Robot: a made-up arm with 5 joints. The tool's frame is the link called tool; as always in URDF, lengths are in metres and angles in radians.
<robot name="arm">
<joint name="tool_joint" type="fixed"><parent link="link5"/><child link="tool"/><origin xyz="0.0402 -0.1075 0.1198" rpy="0 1.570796 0"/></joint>
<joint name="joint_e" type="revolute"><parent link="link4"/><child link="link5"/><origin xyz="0.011 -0.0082 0.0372"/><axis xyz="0.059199 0.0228 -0.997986"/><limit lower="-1.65" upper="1.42" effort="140" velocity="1.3"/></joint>
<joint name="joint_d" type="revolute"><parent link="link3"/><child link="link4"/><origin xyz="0.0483 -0.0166 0"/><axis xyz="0.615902 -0.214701 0.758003"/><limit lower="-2.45" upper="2.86" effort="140" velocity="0.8"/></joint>
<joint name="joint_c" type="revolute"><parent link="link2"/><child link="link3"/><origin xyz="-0.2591 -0.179 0.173"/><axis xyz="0.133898 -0.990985 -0.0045"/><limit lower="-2.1" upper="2.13" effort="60" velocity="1.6"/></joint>
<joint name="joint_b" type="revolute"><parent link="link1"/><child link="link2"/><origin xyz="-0.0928 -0.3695 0.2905"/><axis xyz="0.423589 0.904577 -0.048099"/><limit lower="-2.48" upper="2.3" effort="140" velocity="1.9"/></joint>
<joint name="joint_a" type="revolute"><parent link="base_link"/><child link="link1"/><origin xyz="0.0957 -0.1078 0.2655"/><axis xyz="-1 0 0"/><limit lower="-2.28" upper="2.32" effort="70" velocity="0.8"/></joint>
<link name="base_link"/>
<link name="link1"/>
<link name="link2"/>
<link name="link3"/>
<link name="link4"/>
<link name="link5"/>
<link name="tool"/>
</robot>
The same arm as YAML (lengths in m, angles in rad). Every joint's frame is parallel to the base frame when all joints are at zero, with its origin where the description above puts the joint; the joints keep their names.
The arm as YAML. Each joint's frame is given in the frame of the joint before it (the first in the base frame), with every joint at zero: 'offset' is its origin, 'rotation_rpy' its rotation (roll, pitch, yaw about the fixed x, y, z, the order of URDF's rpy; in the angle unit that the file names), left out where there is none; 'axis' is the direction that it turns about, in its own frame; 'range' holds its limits. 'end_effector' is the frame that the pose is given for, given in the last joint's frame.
length_unit: m
angle_unit: rad
chain:
  - id: joint_a
    offset: [0.0957, -0.1078, 0.2655]
    axis: [-1.0, 0.0, 0.0]
    range: [-2.28, 2.32]
  - id: joint_b
    offset: [-0.0928, -0.3695, 0.2905]
    axis: [0.423589, 0.904577, -0.048099]
    range: [-2.48, 2.3]
  - id: joint_c
    offset: [-0.2591, -0.179, 0.173]
    axis: [0.133898, -0.990985, -0.0045]
    range: [-2.1, 2.13]
  - id: joint_d
    offset: [0.0483, -0.0166, 0.0]
    axis: [0.615902, -0.214701, 0.758003]
    range: [-2.45, 2.86]
  - id: joint_e
    offset: [0.011, -0.0082, 0.0372]
    axis: [0.059199, 0.0228, -0.997986]
    range: [-1.65, 1.42]
end_effector:
  offset: [0.0402, -0.1075, 0.1198]
  rotation_rpy: [0.0, 1.5708, 0.0]

